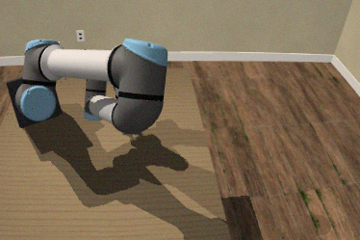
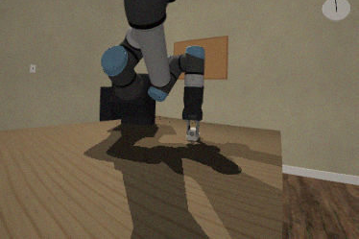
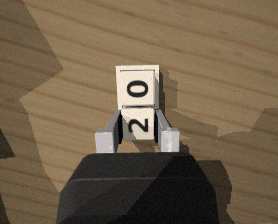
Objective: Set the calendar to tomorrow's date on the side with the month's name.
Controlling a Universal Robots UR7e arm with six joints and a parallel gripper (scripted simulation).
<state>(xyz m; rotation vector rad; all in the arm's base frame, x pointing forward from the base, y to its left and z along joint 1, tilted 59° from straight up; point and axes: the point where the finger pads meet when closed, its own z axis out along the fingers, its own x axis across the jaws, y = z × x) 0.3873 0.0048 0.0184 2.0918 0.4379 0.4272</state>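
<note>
Right now the white digit cube is 10 mm below my hand. Also, from my hand: white tray (30 mm below, 20 mm to the left).
</note>
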